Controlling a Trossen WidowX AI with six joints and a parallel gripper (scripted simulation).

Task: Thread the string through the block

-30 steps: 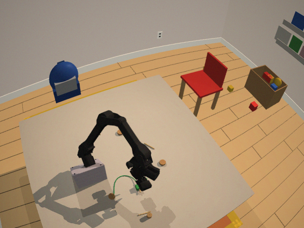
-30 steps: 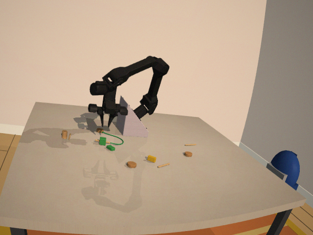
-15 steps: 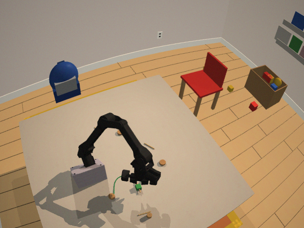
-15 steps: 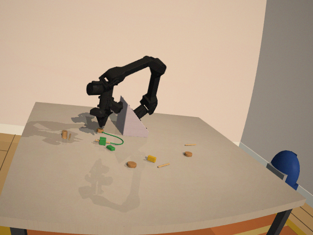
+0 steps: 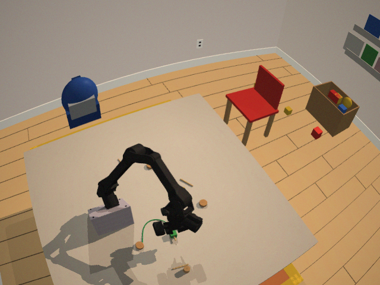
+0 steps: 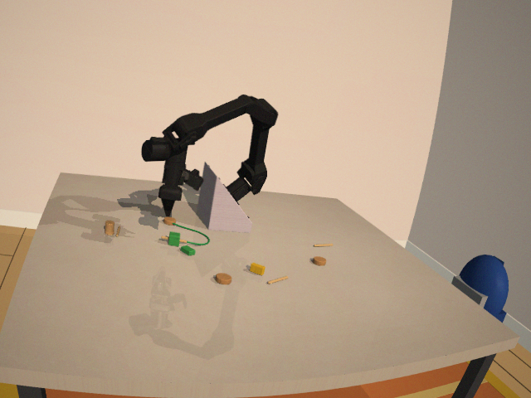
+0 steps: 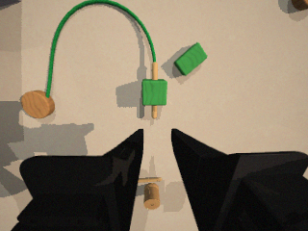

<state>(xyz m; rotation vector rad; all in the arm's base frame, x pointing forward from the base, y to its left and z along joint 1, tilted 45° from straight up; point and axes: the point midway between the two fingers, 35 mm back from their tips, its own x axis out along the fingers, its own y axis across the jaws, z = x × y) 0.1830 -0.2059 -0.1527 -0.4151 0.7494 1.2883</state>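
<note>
The thin wooden stick lies 70 mm below my gripper tip, 40 mm to the left of it and 10 mm ahead of it. Round my gripper tip: round wooden button: 160 mm behind, 80 mm below, 50 mm to the left; then wooden cylinder: 170 mm to the right, 70 mm below, 50 mm behind; then green block: 80 mm below, 60 mm ahead, 50 mm to the left.
</note>
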